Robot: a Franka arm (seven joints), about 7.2 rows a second.
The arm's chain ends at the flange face. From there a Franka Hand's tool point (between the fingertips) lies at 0.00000 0.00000 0.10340 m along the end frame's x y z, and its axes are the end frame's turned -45 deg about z.
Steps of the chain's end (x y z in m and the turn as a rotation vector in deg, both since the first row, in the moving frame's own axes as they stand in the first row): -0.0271 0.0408 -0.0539 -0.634 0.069 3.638; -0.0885 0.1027 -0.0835 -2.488 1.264 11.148; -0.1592 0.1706 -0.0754 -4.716 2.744 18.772; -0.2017 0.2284 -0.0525 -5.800 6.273 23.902
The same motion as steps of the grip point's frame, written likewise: -0.0488 0.0106 -0.0539 -0.497 -0.400 3.638; -0.1372 0.0146 -0.0836 -2.653 -0.865 11.148; -0.2372 0.0170 -0.0759 -5.275 -1.394 18.772; -0.3067 0.0339 -0.0536 -8.537 0.334 23.902
